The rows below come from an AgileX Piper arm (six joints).
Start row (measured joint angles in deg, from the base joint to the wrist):
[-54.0 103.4 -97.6 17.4 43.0 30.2]
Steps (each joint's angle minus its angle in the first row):
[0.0 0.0 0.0 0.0 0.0 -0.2]
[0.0 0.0 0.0 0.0 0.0 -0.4]
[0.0 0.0 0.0 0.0 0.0 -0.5]
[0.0 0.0 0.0 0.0 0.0 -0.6]
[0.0 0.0 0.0 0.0 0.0 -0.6]
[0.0 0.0 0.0 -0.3 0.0 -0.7]
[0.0 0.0 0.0 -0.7 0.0 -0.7]
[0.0 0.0 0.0 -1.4 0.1 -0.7]
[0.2 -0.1 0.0 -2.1 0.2 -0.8]
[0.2 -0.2 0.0 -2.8 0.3 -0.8]
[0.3 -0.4 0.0 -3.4 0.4 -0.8]
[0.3 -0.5 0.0 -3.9 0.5 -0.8]
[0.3 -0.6 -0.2 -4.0 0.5 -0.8]
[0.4 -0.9 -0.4 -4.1 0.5 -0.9]
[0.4 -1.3 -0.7 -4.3 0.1 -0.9]
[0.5 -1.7 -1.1 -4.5 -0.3 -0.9]
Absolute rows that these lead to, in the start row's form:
[-54.0 103.4 -97.6 17.4 43.0 30.0]
[-54.0 103.4 -97.6 17.4 43.0 29.8]
[-54.0 103.4 -97.6 17.4 43.0 29.7]
[-54.0 103.4 -97.6 17.4 43.0 29.6]
[-54.0 103.4 -97.6 17.4 43.0 29.6]
[-54.0 103.4 -97.6 17.1 43.0 29.5]
[-54.0 103.4 -97.6 16.7 43.0 29.5]
[-54.0 103.4 -97.6 16.0 43.1 29.5]
[-53.8 103.3 -97.6 15.3 43.2 29.4]
[-53.8 103.2 -97.6 14.6 43.3 29.4]
[-53.7 103.0 -97.6 14.0 43.4 29.4]
[-53.7 102.9 -97.6 13.5 43.5 29.4]
[-53.7 102.8 -97.8 13.4 43.5 29.4]
[-53.6 102.5 -98.0 13.3 43.5 29.3]
[-53.6 102.1 -98.3 13.1 43.1 29.3]
[-53.5 101.7 -98.7 12.9 42.7 29.3]

